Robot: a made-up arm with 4 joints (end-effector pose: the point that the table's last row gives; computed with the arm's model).
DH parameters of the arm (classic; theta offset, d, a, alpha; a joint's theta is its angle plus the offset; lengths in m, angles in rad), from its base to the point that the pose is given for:
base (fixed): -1.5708 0.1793 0 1.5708
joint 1: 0 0.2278 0.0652 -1.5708
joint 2: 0 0.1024 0.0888 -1.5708
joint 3: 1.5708 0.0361 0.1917 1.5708
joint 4: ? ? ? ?
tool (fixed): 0 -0.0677 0 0
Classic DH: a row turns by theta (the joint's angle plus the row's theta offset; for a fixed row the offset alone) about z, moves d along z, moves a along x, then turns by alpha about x.
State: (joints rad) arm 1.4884 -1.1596 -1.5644 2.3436
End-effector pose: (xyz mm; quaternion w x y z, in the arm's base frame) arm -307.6 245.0 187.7 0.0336 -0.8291 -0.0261 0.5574
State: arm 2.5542 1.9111 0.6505 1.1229
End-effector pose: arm -96.9 -154.5 37.3 0.7180 -0.4116 0.5126 0.2285
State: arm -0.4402 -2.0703 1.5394 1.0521
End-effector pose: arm -425.2 -179.4 51.2 0.0167 0.0008 -0.5291 -0.8484
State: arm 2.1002 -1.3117 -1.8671 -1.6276
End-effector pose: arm -706.4 393.1 115.8 0.1668 0.0583 0.2798 0.9436
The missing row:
joint 4: 1.5708 0.1422 0.2679 -1.5708
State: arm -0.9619 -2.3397 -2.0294 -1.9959
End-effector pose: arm -414.6 -162.3 664.1 0.5894 0.0495 -0.7800 0.2043
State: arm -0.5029 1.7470 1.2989 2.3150
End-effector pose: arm -37.4 -102.5 99.2 0.4322 0.8493 -0.2458 -0.1772
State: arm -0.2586 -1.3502 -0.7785 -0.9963
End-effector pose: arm -696.6 -257.5 -13.5 0.5147 0.0831 0.6326 -0.5727
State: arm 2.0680 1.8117 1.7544 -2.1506
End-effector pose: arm -488.5 171.7 429.2 0.3628 -0.1853 -0.8889 0.2097
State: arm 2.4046 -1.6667 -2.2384 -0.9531
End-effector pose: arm -592.8 454.3 -73.1 0.3794 0.0985 0.2650 0.8810
